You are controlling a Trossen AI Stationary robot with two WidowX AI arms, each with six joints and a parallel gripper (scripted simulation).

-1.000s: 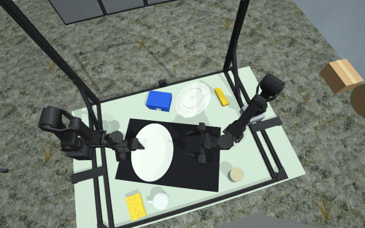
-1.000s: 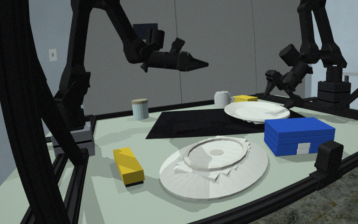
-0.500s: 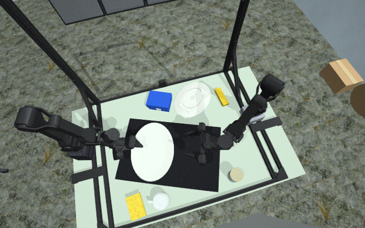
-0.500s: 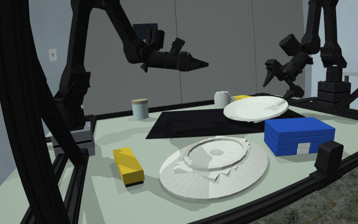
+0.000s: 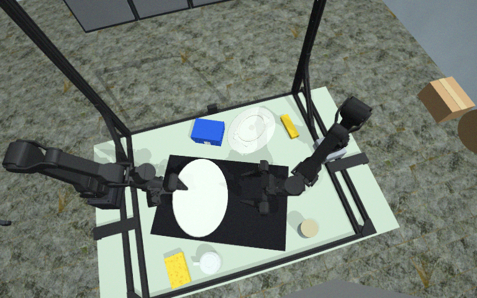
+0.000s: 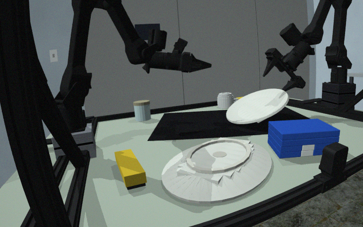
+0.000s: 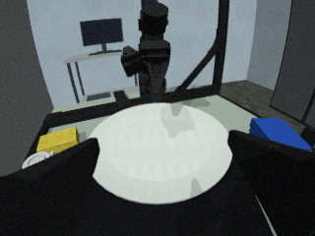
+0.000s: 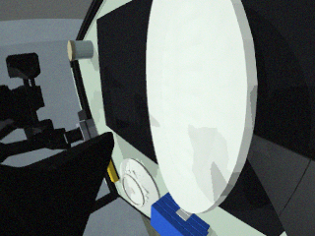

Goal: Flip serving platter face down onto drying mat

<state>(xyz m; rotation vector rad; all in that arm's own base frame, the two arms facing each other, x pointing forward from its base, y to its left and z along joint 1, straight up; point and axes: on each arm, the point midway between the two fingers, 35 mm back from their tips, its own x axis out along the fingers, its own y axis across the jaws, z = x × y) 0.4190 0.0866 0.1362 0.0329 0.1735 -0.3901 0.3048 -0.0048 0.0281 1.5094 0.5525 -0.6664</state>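
Now: the white oval serving platter 110 mm below my right hand, 80 mm to the left of it and 20 mm ahead of it. The rest, counted from my right hand: black drying mat (170 mm to the left, 150 mm below, 40 mm ahead); white mug (280 mm ahead, 110 mm below, 70 mm to the left); blue box (270 mm behind, 170 mm to the left, 110 mm below).
My left hand is 50 mm past the white oval serving platter, 200 mm to the left of it and 160 mm above it. The rest, counted from my left hand: tan-lidded jar (170 mm ahead, 190 mm to the left, 160 mm below); black drying mat (30 mm behind, 110 mm to the right, 210 mm below); white mug (200 mm ahead, 210 mm to the right, 170 mm below).
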